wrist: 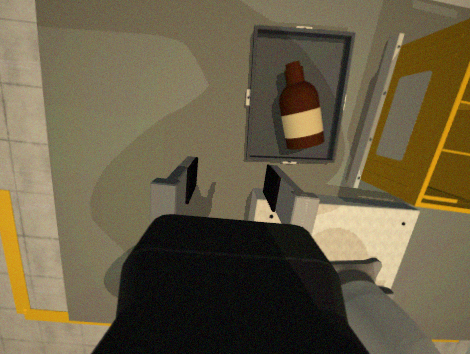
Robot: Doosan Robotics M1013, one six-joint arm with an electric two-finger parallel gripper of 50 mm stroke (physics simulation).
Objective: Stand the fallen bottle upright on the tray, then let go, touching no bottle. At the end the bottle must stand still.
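Places are measured from the arm's base along level axes (x ahead, y left, z up), in metres.
Where they show: gripper, between the fingertips: [231, 175].
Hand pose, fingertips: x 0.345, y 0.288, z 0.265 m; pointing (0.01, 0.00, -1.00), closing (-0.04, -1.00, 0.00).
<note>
Each offset is from my fingertips to the top centre of the thing. "pt": to the spot under its first point.
A brown bottle @[dx +0.073, dy -0.133, dz -0.243 m] [302, 112] with a cream label lies on its side inside the dark grey tray @[pt dx +0.020, dy -0.040, dz -0.297 m] [248, 129], in the upper middle of the wrist view. Its neck points to the top of the view and its base is near the tray's lower right part. My gripper [231, 175] is open, with its two dark-padded fingers wide apart and nothing between them. It hangs above the table, below and to the left of the tray in the view, apart from the bottle.
A yellow rack @[pt dx +0.160, dy -0.319, dz -0.235 m] [420, 60] with a pale rail @[dx +0.065, dy -0.304, dz -0.292 m] [381, 107] in front stands right of the tray. A cream base plate [385, 225] carries the arm's grey base at the lower right. The table's edge borders the tiled floor [25, 110] at left.
</note>
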